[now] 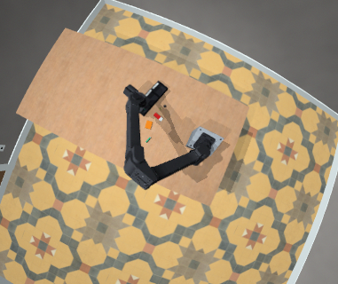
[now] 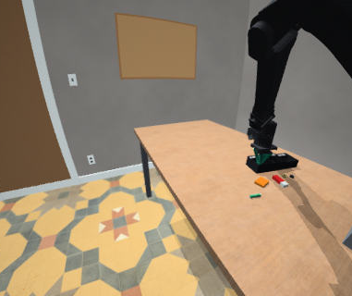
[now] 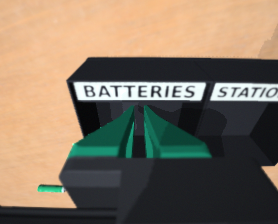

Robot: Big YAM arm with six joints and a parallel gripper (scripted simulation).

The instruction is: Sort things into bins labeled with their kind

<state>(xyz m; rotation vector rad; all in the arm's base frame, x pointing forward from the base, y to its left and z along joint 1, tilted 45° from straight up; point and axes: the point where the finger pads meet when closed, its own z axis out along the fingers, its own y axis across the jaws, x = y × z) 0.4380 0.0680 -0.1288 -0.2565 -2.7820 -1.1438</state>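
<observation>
The orange block lies 90 mm to the left of my hand, 90 mm behind it and 20 mm below it. From my hand the other things lie so: black nut 120 mm behind, 80 mm to the right, 20 mm below; then green battery 170 mm to the left, 130 mm behind, 20 mm below; then yellow nut 100 mm behind, 50 mm to the right, 20 mm below.
</observation>
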